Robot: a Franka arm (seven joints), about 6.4 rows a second.
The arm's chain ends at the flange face. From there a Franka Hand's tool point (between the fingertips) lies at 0.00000 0.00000 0.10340 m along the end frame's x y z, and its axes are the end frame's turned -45 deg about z.
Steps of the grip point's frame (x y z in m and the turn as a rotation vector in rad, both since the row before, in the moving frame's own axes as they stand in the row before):
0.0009 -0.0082 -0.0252 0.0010 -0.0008 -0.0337
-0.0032 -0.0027 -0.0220 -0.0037 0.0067 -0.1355
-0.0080 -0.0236 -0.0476 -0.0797 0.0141 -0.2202
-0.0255 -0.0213 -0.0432 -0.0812 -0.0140 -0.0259
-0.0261 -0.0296 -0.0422 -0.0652 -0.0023 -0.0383
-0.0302 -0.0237 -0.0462 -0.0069 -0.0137 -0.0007
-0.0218 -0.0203 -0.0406 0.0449 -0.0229 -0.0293
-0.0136 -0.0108 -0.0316 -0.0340 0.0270 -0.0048
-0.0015 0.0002 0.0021 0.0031 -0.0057 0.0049
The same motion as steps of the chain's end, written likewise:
-0.0050 -0.0064 -0.0252 0.0001 -0.0013 -0.0337
-0.0049 0.0006 -0.0220 0.0021 0.0074 -0.1355
-0.0297 -0.0150 -0.0473 -0.0464 0.0663 -0.2202
-0.0381 -0.0039 -0.0428 -0.0673 0.0475 -0.0259
-0.0441 -0.0073 -0.0420 -0.0477 0.0445 -0.0383
-0.0376 0.0031 -0.0462 -0.0146 -0.0048 -0.0007
-0.0248 0.0026 -0.0405 0.0156 -0.0479 -0.0293
-0.0217 0.0015 -0.0315 -0.0049 0.0431 -0.0048
-0.0003 0.0010 0.0021 -0.0018 -0.0062 0.0049

